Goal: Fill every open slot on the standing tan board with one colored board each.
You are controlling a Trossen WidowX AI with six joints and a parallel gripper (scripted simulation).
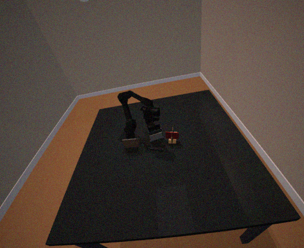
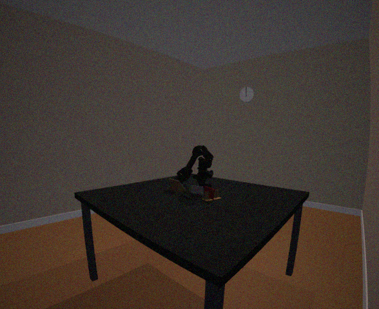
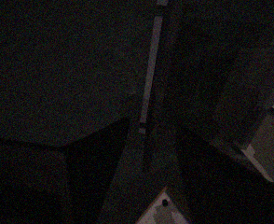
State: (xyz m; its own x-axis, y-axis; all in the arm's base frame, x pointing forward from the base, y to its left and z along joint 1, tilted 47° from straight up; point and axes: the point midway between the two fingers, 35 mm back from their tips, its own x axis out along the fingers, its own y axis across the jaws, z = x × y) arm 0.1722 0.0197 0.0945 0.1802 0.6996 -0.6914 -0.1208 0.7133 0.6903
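Now: gripper tip 16 cm short of the tan board, 11 cm to the left of it and 2 cm above it. Also, from my gripper tip: red board 15 cm ahead, 14 cm to the right.
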